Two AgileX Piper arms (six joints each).
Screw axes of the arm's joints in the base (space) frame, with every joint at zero. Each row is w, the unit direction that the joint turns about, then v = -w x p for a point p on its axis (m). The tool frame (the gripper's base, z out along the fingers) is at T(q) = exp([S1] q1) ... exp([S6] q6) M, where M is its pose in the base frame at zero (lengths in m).
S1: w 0 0 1 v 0 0 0
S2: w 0 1 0 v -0.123 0 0
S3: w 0 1 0 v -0.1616 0 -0.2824
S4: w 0.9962 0 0.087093 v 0 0.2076 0
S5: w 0 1 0 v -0.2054 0 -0.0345
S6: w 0.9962 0 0.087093 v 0 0.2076 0
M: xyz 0.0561 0 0.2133 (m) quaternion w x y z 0.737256 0 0.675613 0
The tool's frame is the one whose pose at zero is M.
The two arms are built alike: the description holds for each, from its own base.
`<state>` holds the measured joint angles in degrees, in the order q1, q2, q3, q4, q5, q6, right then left.
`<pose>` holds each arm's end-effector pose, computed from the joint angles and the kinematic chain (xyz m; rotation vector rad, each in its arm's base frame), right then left.
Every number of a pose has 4 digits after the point. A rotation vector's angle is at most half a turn.
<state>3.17 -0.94 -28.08 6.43 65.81 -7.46 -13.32 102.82 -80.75 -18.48 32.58 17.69</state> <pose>-0.0110 0.0087 0.2680 -0.2081 2.1112 0.0916 0.3916 -0.1087 0.2703 0.3999 2.3855 -0.2979</pose>
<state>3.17 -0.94 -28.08 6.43 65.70 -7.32 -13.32 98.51 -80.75 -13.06 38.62 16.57</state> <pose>-0.0109 0.0087 0.2682 -0.2053 2.1096 0.0929 0.3731 -0.1015 0.2930 0.4796 2.4089 -0.2275</pose>
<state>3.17 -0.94 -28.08 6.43 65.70 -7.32 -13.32 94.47 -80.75 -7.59 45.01 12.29</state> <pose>-0.0109 0.0087 0.2682 -0.2053 2.1096 0.0929 0.3538 -0.0925 0.3125 0.4781 2.4599 -0.1633</pose>
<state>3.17 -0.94 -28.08 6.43 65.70 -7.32 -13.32 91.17 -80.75 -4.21 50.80 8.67</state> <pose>-0.0109 0.0087 0.2682 -0.2053 2.1096 0.0929 0.3361 -0.0849 0.3274 0.4503 2.5129 -0.1221</pose>
